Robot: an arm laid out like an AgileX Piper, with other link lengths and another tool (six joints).
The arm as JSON. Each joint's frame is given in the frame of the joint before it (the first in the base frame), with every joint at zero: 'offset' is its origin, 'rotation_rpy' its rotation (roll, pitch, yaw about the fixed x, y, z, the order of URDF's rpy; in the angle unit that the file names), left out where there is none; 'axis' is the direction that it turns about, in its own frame. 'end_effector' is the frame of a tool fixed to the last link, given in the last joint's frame.
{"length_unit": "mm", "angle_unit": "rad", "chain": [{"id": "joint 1", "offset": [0.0, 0.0, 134.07], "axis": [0.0, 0.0, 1.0]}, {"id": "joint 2", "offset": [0.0, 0.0, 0.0], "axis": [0.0, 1.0, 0.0]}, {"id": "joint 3", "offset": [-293.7, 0.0, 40.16], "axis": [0.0, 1.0, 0.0]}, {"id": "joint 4", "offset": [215.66, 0.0, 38.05], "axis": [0.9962, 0.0, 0.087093]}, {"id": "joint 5", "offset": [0.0, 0.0, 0.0], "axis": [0.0, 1.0, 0.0]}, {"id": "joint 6", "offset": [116.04, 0.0, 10.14], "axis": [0.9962, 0.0, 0.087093]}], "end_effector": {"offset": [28.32, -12.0, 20.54], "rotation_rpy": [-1.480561, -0.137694, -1.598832]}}
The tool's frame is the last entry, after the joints.
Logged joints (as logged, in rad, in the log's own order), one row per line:
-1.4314, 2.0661, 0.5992, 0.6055, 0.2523, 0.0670
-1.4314, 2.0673, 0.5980, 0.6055, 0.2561, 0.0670
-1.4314, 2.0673, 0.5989, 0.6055, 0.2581, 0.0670
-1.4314, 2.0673, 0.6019, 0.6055, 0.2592, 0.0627
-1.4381, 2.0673, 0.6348, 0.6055, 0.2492, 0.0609
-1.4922, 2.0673, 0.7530, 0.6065, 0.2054, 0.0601
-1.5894, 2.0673, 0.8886, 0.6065, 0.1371, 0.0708
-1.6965, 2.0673, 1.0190, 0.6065, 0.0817, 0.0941
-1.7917, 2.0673, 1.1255, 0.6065, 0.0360, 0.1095
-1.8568, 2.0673, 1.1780, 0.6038, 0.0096, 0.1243
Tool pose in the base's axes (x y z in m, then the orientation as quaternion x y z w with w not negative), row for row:
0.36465, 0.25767, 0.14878, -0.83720, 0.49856, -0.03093, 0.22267
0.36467, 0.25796, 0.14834, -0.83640, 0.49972, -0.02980, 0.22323
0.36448, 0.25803, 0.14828, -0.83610, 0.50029, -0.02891, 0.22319
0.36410, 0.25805, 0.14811, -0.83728, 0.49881, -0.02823, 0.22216
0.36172, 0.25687, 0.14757, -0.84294, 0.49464, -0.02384, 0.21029
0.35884, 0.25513, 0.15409, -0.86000, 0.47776, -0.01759, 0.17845
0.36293, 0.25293, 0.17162, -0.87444, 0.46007, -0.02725, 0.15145
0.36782, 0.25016, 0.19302, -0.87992, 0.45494, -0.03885, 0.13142
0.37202, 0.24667, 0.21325, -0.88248, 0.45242, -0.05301, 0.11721
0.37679, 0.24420, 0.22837, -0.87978, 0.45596, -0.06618, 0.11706
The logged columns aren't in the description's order. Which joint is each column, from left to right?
Columns, left to right: joint 3, joint 2, joint 5, joint 1, joint 4, joint 6.
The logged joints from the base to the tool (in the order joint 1, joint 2, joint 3, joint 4, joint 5, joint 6), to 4 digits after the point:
0.6055, 2.0661, -1.4314, 0.2523, 0.5992, 0.0670
0.6055, 2.0673, -1.4314, 0.2561, 0.5980, 0.0670
0.6055, 2.0673, -1.4314, 0.2581, 0.5989, 0.0670
0.6055, 2.0673, -1.4314, 0.2592, 0.6019, 0.0627
0.6055, 2.0673, -1.4381, 0.2492, 0.6348, 0.0609
0.6065, 2.0673, -1.4922, 0.2054, 0.7530, 0.0601
0.6065, 2.0673, -1.5894, 0.1371, 0.8886, 0.0708
0.6065, 2.0673, -1.6965, 0.0817, 1.0190, 0.0941
0.6065, 2.0673, -1.7917, 0.0360, 1.1255, 0.1095
0.6038, 2.0673, -1.8568, 0.0096, 1.1780, 0.1243

